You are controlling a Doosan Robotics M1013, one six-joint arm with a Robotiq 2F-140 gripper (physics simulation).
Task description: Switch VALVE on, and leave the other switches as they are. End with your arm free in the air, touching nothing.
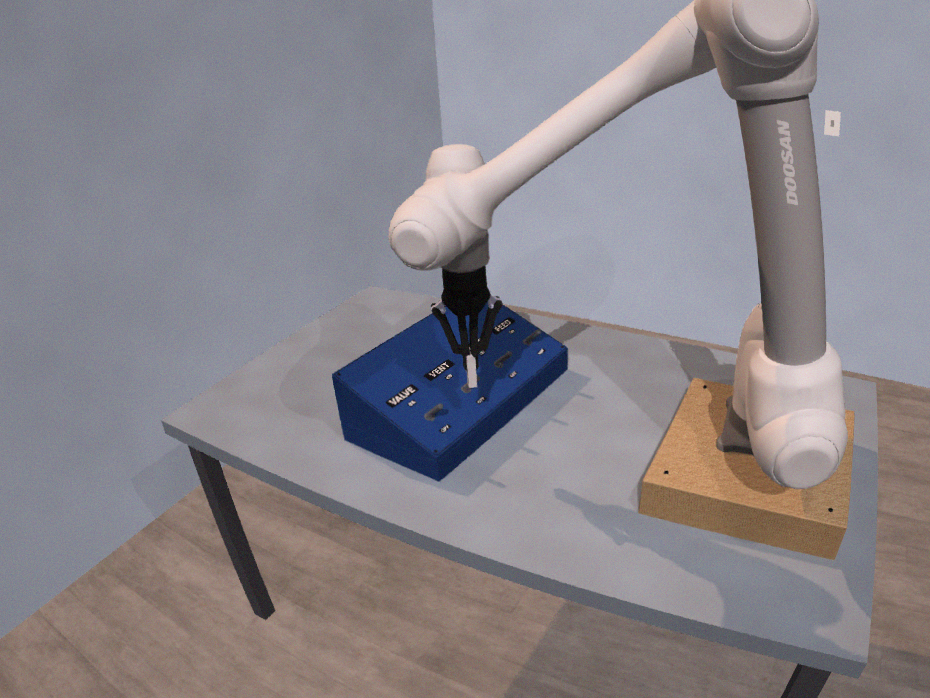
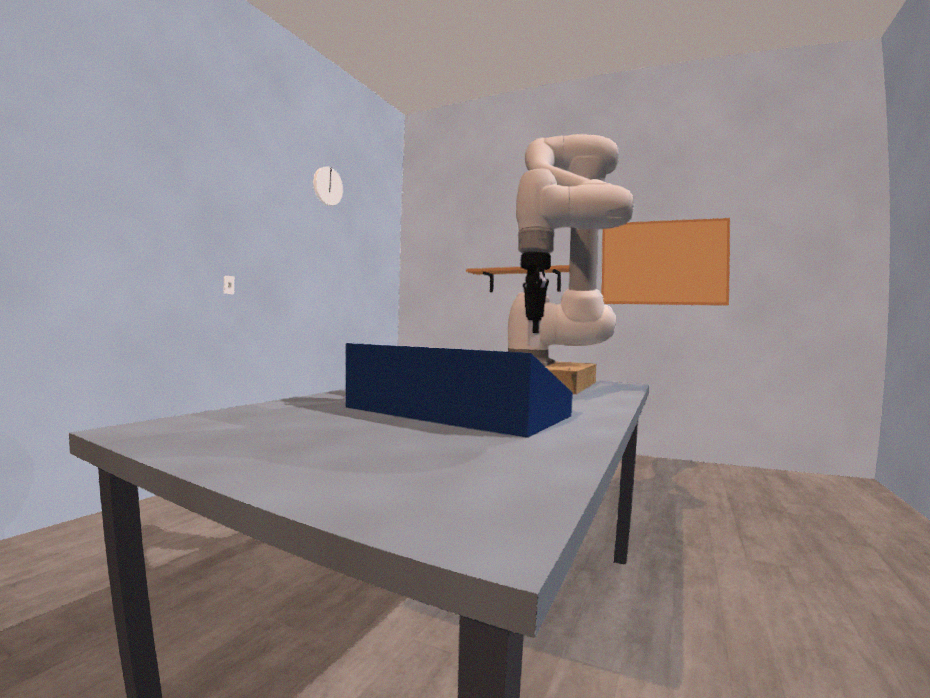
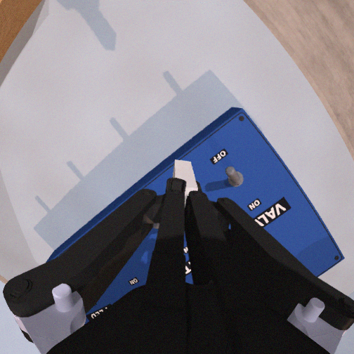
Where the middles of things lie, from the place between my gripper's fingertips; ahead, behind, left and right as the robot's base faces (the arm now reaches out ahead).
Right now my hand is 160 mm to the left of the blue switch box (image 1: 383, 397), 120 mm short of it and 90 mm above it.
